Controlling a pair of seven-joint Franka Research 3 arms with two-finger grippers.
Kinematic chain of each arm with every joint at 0, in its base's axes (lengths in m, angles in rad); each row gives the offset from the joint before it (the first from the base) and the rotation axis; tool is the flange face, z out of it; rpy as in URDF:
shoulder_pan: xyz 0 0 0.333 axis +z
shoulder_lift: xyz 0 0 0 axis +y
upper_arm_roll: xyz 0 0 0.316 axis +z
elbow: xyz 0.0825 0 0 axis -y
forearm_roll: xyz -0.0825 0 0.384 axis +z
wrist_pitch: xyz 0 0 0 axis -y
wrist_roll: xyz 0.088 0 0 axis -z
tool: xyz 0 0 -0.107 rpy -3.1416 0 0
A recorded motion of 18 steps. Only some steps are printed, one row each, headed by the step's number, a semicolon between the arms.
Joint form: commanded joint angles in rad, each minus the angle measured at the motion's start. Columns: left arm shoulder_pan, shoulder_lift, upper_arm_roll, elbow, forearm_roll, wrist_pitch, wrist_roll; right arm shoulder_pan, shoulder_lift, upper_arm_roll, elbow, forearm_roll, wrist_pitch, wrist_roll.
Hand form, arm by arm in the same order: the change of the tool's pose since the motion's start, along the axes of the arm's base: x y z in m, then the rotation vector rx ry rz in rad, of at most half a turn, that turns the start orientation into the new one. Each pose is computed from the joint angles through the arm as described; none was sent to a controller.
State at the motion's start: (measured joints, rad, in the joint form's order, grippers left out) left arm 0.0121 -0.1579 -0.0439 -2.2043 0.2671 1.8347 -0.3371; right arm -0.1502 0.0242 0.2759 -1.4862 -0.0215 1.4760 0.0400
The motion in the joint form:
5: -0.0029 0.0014 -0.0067 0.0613 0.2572 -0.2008 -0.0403; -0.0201 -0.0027 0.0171 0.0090 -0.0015 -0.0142 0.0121
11: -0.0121 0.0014 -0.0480 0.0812 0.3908 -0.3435 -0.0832; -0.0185 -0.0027 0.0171 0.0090 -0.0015 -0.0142 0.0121
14: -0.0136 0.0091 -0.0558 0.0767 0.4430 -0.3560 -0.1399; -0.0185 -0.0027 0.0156 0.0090 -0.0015 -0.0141 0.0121
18: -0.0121 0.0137 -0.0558 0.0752 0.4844 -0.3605 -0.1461; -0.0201 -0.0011 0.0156 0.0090 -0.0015 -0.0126 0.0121
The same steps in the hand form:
5: -0.0066 0.0249 0.0253 0.2793 0.1009 -0.0131; -0.0022 -0.0020 0.0045 -0.0025 0.0020 -0.0155
11: -0.0151 0.0202 0.0382 0.4579 0.1656 -0.0088; -0.0023 -0.0012 0.0045 -0.0025 0.0020 -0.0139
14: -0.0143 0.0210 0.0361 0.5279 0.1492 0.0173; -0.0022 -0.0020 0.0045 -0.0026 0.0019 -0.0154
18: -0.0129 0.0254 0.0363 0.5698 0.1482 0.0120; -0.0014 -0.0029 0.0037 -0.0021 0.0020 -0.0170

